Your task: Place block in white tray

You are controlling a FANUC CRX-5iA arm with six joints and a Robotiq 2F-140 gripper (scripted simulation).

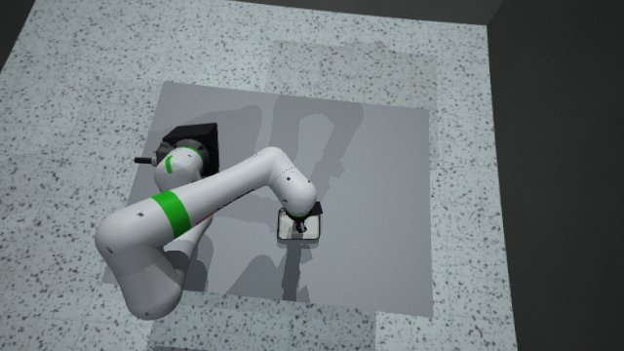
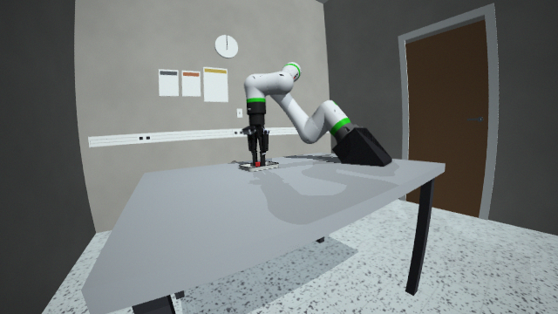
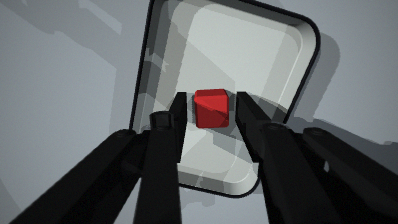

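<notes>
Now: hand 30 mm above the red block. Round my hand: white tray: 30 mm below.
</notes>
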